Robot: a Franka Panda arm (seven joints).
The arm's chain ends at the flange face. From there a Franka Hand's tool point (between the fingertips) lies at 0.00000 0.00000 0.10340 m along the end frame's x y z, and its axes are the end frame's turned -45 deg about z.
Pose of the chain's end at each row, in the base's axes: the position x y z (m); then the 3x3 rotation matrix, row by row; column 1 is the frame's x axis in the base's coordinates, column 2 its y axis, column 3 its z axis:
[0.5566 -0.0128 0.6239], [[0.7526 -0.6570 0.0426], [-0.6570 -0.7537 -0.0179], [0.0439 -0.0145 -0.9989]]
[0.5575 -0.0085 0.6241], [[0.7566 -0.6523 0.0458], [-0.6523 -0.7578 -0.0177], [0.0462 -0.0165 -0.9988]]
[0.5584 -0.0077 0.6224], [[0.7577 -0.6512 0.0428], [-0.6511 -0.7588 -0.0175], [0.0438 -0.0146 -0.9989]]
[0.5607 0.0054 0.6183], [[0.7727 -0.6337 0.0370], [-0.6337 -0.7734 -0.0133], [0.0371 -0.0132 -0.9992]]
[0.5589 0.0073 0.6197], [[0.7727 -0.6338 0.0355], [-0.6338 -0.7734 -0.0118], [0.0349 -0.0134 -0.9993]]
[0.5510 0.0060 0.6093], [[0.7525 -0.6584 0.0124], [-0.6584 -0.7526 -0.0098], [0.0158 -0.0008 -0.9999]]
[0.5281 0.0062 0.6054], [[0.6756 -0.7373 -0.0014], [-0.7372 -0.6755 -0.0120], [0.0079 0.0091 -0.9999]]
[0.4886 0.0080 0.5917], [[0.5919 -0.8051 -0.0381], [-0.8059 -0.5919 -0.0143], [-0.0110 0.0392 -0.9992]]
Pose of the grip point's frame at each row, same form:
[0.5610 -0.0147 0.5206], [[0.9967 0.0676 0.0426], [0.0684 -0.9975 -0.0179], [0.0413 0.0208 -0.9989]]
[0.5622 -0.0103 0.5208], [[0.9962 0.0738 0.0458], [0.0746 -0.9971 -0.0177], [0.0443 0.0210 -0.9988]]
[0.5628 -0.0095 0.5191], [[0.9962 0.0753 0.0428], [0.0762 -0.9969 -0.0175], [0.0413 0.0206 -0.9989]]
[0.5645 0.0040 0.5150], [[0.9945 0.0983 0.0370], [0.0988 -0.9950 -0.0133], [0.0356 0.0169 -0.9992]]
[0.5626 0.0061 0.5164], [[0.9945 0.0982 0.0355], [0.0987 -0.9950 -0.0118], [0.0342 0.0152 -0.9993]]
[0.5523 0.0050 0.5059], [[0.9977 0.0665 0.0124], [0.0666 -0.9977 -0.0098], [0.0117 0.0106 -0.9999]]
[0.5280 0.0050 0.5020], [[0.9991 -0.0436 -0.0014], [-0.0436 -0.9989 -0.0120], [-0.0008 0.0120 -0.9999]]
[0.4847 0.0065 0.4884], [[0.9878 -0.1508 -0.0381], [-0.1513 -0.9884 -0.0143], [-0.0355 0.0199 -0.9992]]

